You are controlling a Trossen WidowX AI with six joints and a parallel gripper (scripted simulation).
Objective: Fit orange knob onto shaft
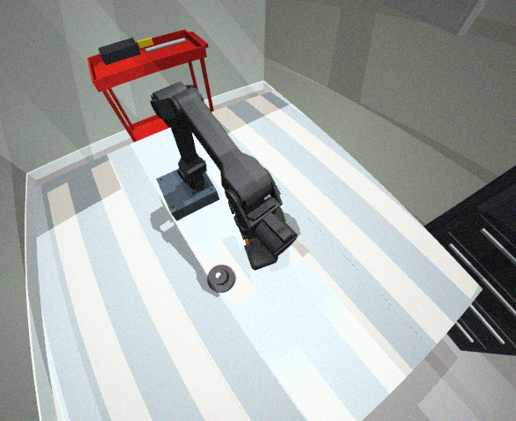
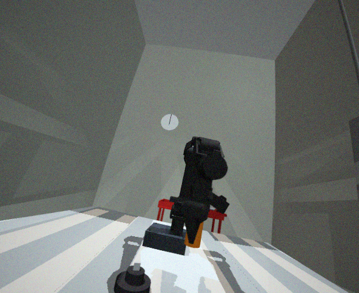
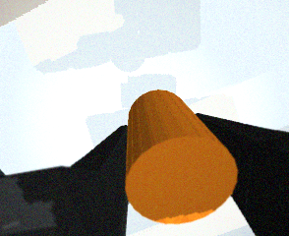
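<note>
Now: gripper tip 130 mm to the left of the round dark pedestal, 100 mm above it and 10 mm short of it. Round my gripper tip: orange knob (30 mm above).
</note>
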